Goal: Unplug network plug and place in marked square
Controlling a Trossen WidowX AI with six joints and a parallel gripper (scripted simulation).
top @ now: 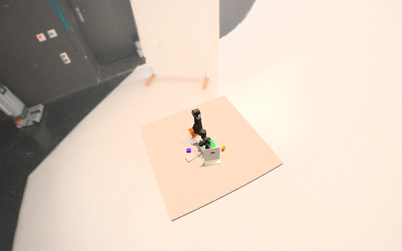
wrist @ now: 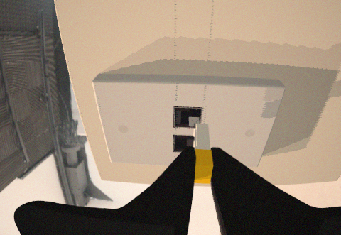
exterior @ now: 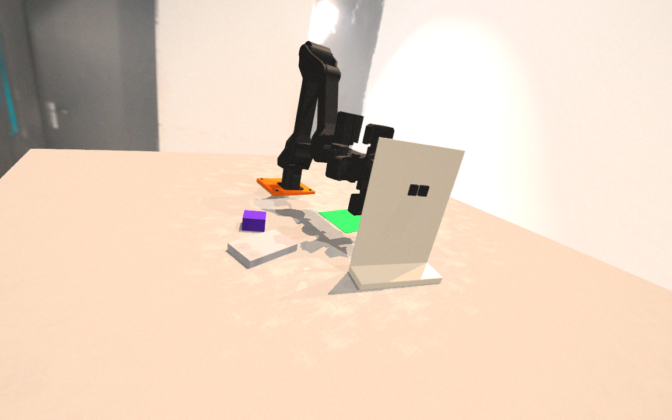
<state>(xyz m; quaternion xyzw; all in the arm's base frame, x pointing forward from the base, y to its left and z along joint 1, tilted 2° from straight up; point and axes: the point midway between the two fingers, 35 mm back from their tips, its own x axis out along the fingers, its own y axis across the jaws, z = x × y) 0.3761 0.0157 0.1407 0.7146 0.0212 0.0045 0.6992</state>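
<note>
The green marked square is 17 cm behind my gripper tip, 15 cm below it and 5 cm to the left of it. Also, from my gripper tip: network plug 1 cm ahead; then orange cube 17 cm to the left, 14 cm below, 4 cm behind; then upright panel 5 cm below, 5 cm ahead, 1 cm to the right.
</note>
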